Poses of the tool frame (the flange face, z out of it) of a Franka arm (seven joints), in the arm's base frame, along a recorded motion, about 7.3 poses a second.
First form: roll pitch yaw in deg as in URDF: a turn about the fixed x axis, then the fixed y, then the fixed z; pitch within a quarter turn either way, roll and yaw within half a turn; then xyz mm.
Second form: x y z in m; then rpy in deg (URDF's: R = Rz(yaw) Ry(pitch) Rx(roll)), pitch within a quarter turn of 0, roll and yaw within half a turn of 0. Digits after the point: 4 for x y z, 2 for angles.
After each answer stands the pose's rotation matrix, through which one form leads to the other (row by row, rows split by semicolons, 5 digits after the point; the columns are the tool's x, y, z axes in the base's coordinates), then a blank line. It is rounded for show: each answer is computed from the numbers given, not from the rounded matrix.
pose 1, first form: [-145.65, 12.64, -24.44, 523.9, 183.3, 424.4]
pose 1, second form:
[0.5239, 0.1833, 0.4244, -145.65, 12.64, -24.44]
0.88833 -0.45399 0.06898; -0.40371 -0.70054 0.58843; -0.21882 -0.55057 -0.80560

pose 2, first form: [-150.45, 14.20, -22.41, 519.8, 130.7, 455.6]
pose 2, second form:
[0.5198, 0.1307, 0.4556, -150.45, 14.20, -22.41]
0.89623 -0.44349 -0.00927; -0.36958 -0.75811 0.53729; -0.24531 -0.47811 -0.84335

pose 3, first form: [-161.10, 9.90, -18.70, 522.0, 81.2, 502.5]
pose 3, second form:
[0.5220, 0.0812, 0.5025, -161.10, 9.90, -18.70]
0.93311 -0.35608 -0.05022; -0.31584 -0.87829 0.35897; -0.17193 -0.31909 -0.93200

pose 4, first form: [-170.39, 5.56, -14.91, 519.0, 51.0, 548.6]
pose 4, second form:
[0.5190, 0.0510, 0.5486, -170.39, 5.56, -14.91]
0.96178 -0.26932 -0.04936; -0.25609 -0.94861 0.18590; -0.09689 -0.16616 -0.98133

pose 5, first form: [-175.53, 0.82, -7.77, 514.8, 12.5, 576.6]
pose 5, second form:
[0.5148, 0.0125, 0.5766, -175.53, 0.82, -7.77]
0.99072 -0.13589 -0.00360; -0.13518 -0.98765 0.07915; -0.01431 -0.07793 -0.99686

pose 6, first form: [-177.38, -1.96, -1.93, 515.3, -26.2, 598.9]
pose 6, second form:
[0.5153, -0.0262, 0.5989, -177.38, -1.96, -1.93]
0.99885 -0.03208 0.03569; -0.03366 -0.99844 0.04454; 0.03420 -0.04568 -0.99837

